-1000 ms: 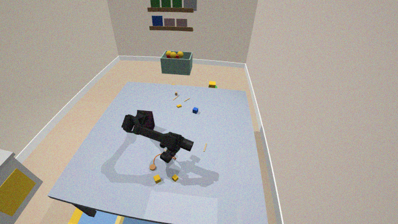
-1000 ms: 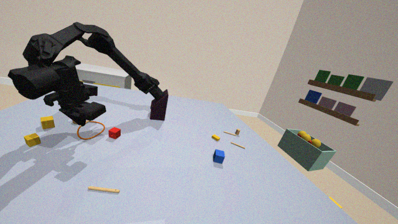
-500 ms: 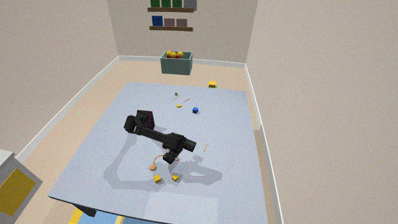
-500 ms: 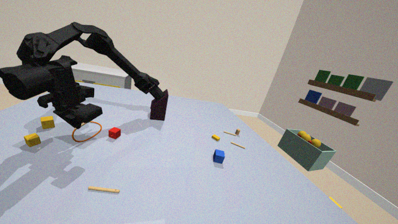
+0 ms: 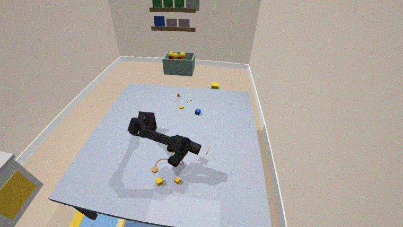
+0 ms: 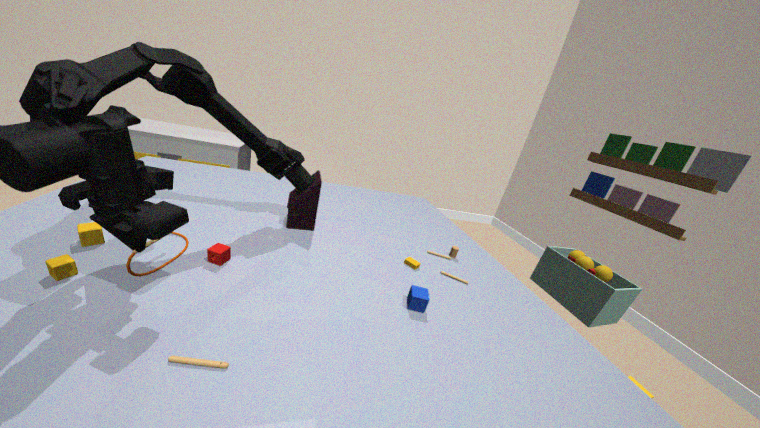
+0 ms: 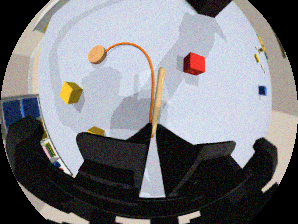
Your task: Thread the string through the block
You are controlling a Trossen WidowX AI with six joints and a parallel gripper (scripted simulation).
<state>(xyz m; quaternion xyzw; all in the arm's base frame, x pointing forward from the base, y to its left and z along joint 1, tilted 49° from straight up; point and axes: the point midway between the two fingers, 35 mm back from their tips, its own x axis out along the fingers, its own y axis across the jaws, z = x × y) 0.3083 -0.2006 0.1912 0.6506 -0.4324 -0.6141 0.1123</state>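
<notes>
My gripper tip is 70 mm past the red block, 110 mm to the right of it and 40 mm above it. Also, from my gripper tip: blue cube: 60 mm ahead, 510 mm to the left, 40 mm below; then small yellow piece: 90 mm behind, 570 mm to the left, 50 mm below; then round wooden button: 160 mm behind, 60 mm to the right, 50 mm below.
</notes>
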